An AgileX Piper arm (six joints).
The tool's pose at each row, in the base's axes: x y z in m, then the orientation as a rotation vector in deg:
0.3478 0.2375 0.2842 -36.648 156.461 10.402
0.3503 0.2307 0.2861 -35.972 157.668 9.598
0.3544 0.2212 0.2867 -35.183 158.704 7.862
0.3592 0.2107 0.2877 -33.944 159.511 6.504
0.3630 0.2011 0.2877 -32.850 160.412 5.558
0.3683 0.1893 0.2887 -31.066 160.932 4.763
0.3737 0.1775 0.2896 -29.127 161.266 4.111
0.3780 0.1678 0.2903 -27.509 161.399 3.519
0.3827 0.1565 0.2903 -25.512 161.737 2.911
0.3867 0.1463 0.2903 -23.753 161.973 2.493
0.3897 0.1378 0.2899 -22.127 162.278 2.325
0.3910 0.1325 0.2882 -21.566 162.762 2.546
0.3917 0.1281 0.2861 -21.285 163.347 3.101
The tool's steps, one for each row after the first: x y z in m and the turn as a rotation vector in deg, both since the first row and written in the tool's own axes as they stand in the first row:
0.0000 -0.0071 -0.0024 0.474 1.071 0.605
0.0002 -0.0174 -0.0036 1.617 2.065 1.135
0.0001 -0.0289 -0.0053 2.600 2.714 1.954
0.0008 -0.0391 -0.0061 3.258 3.450 2.743
0.0009 -0.0520 -0.0078 3.983 3.672 3.924
0.0008 -0.0649 -0.0094 4.663 3.688 5.188
0.0009 -0.0754 -0.0107 5.285 3.586 6.212
0.0016 -0.0876 -0.0116 5.934 3.630 7.524
0.0024 -0.0985 -0.0124 6.435 3.613 8.685
0.0034 -0.1075 -0.0129 6.731 3.665 9.798
0.0051 -0.1129 -0.0119 6.574 4.012 10.277
0.0070 -0.1172 -0.0106 6.133 4.454 10.622

